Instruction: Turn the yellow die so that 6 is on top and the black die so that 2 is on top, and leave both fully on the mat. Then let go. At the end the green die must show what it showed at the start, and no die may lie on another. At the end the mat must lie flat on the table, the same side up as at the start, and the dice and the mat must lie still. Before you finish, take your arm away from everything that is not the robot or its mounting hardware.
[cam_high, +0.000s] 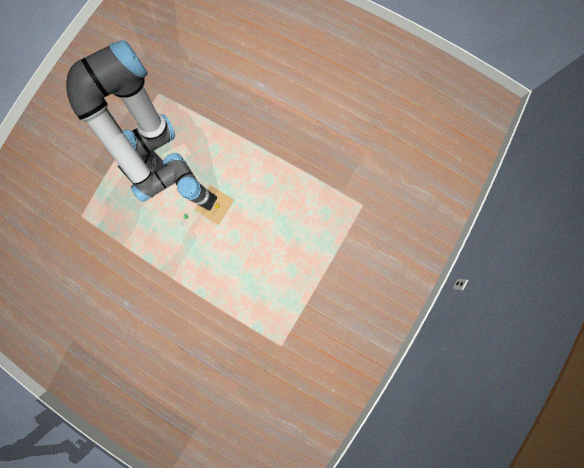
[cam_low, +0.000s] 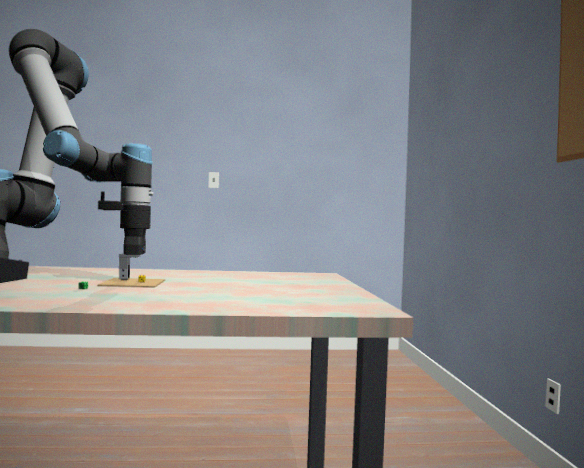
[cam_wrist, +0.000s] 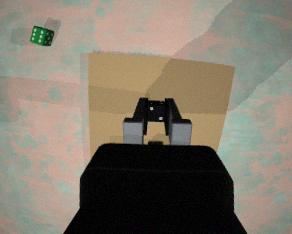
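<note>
Right now my hand is 10 mm above the black die. Also, from my hand: yellow die 40 mm ahead, 10 mm to the left, 20 mm below; then tan mat 20 mm ahead, 30 mm below; then green die 60 mm behind, 120 mm to the right, 20 mm below.
</note>
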